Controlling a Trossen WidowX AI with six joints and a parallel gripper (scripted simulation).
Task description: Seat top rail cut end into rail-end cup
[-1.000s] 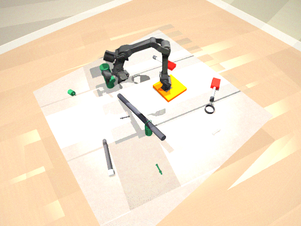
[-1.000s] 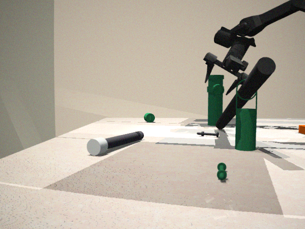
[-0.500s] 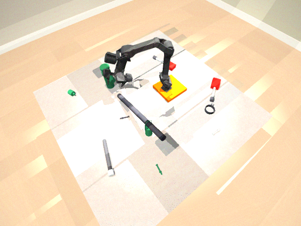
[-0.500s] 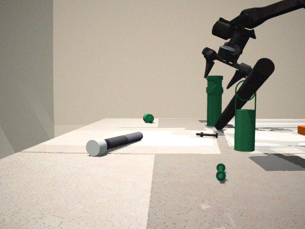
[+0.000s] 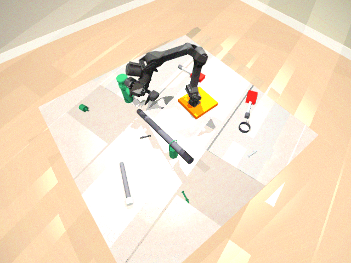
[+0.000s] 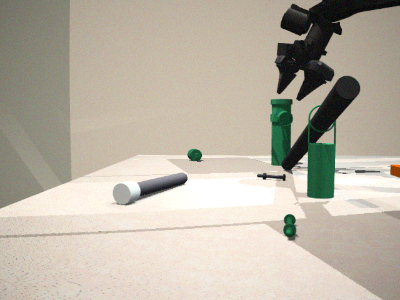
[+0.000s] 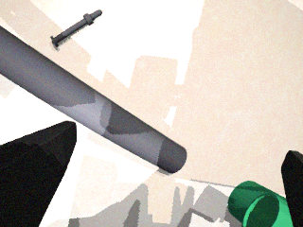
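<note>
My gripper tip is now 60 mm short of the black bolt, 100 mm to the right of it and 190 mm above it. From my gripper tip the other things lie so: silver bolt (290 mm behind, 610 mm to the left, 190 mm below); then short green post (30 mm ahead, 300 mm to the left, 90 mm below); then green bolt (150 mm ahead, 510 mm to the left, 190 mm below).
</note>
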